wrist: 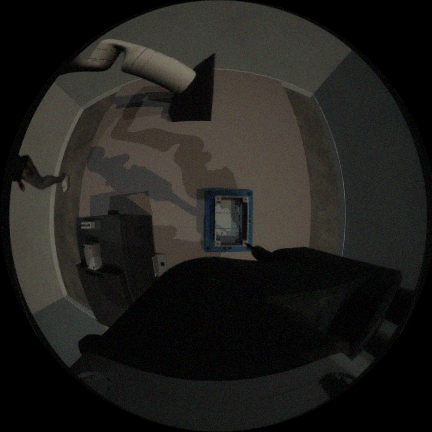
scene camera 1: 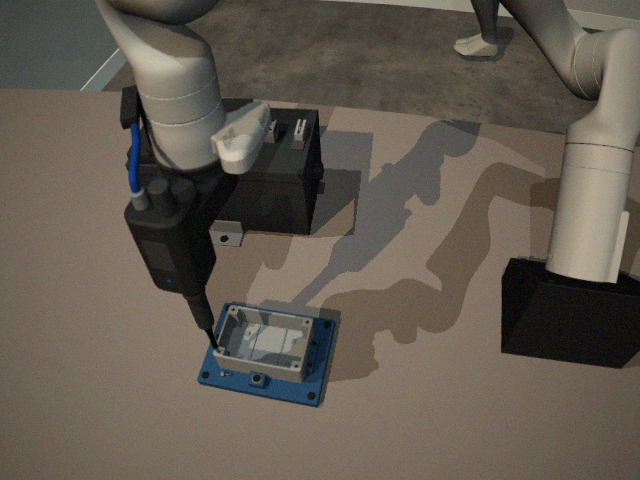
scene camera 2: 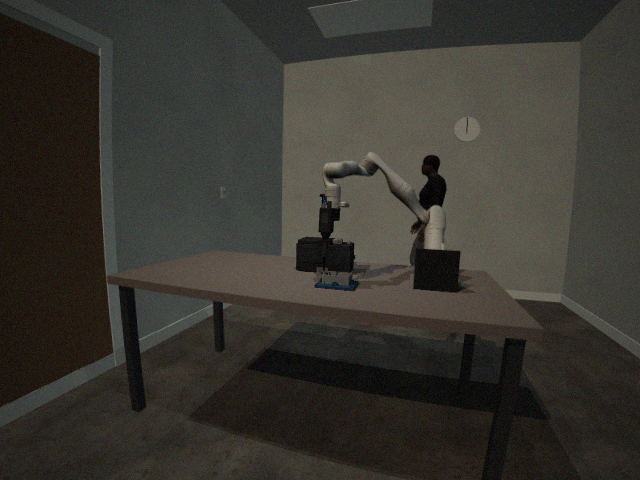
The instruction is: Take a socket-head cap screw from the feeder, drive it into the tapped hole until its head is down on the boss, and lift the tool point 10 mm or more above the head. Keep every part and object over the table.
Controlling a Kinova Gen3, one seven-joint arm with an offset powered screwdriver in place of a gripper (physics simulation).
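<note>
My screwdriver tip (scene camera 1: pixel 217 350) (wrist: pixel 247 245) is at the near left corner boss of the pale open housing (scene camera 1: pixel 261 365) (wrist: pixel 216 220) in scene camera 1. Whether it touches, and whether a screw is on the bit, is too small to tell. The black driver body (scene camera 1: pixel 170 248) (scene camera 2: pixel 326 221) leans over that corner. The housing stands on a blue plate (scene camera 1: pixel 324 361) (wrist: pixel 250 210). Dark holes show in its other visible corners. A small metallic piece (scene camera 1: pixel 225 373) lies on the plate in front of the housing. A black box (scene camera 1: pixel 273 206) (scene camera 2: pixel 341 256), seemingly the feeder, stands behind.
A small blue block (scene camera 1: pixel 257 380) with a dark round centre sits at the plate's front. A grey bracket (scene camera 1: pixel 227 238) with a hole is by the black box. The arm's black base block (scene camera 1: pixel 563 315) (scene camera 2: pixel 436 269) stands right. A person (scene camera 2: pixel 433 191) stands beyond the table.
</note>
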